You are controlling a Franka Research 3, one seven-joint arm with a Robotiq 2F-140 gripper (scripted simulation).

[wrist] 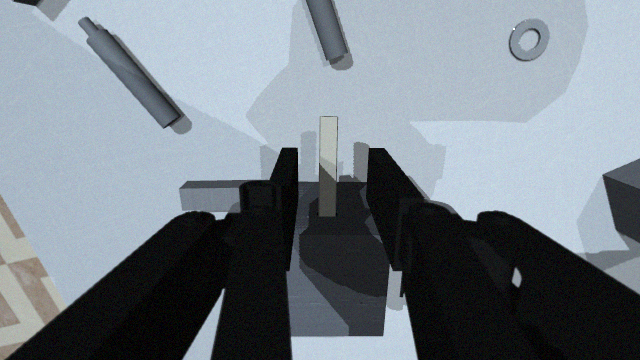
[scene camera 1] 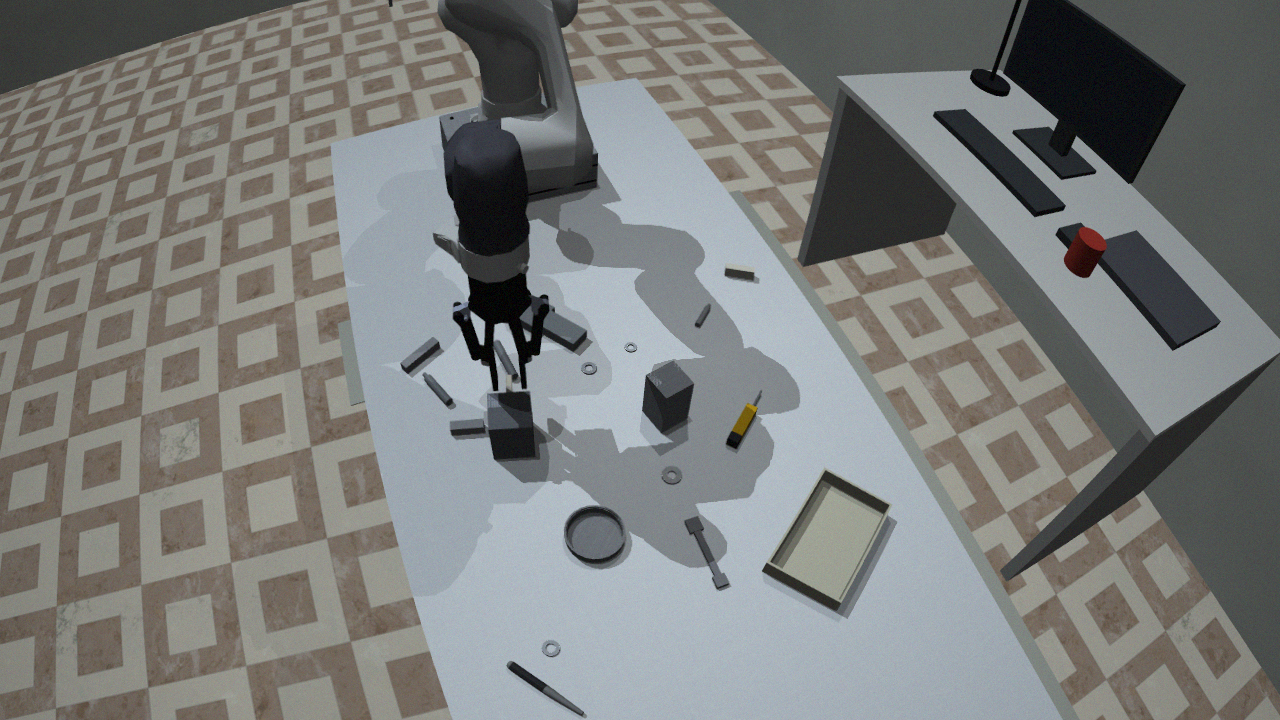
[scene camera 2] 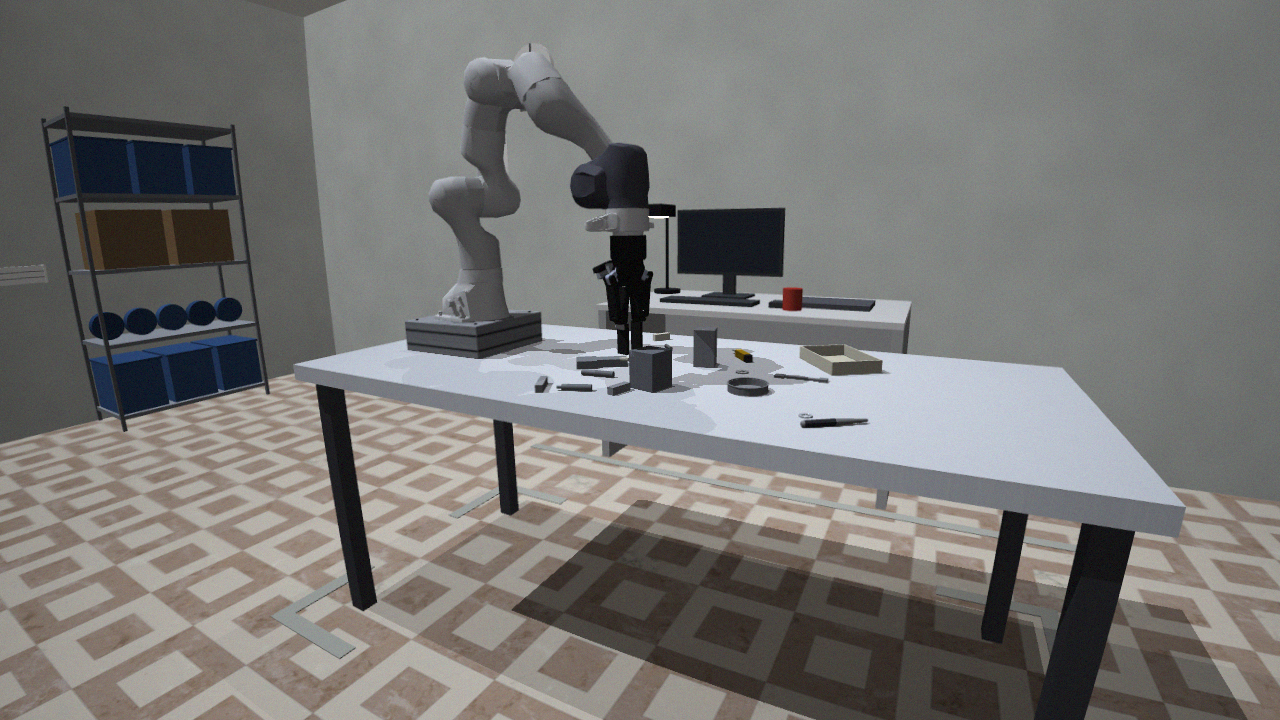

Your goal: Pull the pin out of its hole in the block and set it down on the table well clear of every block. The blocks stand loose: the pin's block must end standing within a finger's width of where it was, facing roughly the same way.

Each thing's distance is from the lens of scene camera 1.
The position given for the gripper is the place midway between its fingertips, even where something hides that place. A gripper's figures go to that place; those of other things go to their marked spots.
gripper (scene camera 1: 509, 382): 114 cm
shallow tray (scene camera 1: 837, 524): 114 cm
round dish (scene camera 1: 595, 531): 108 cm
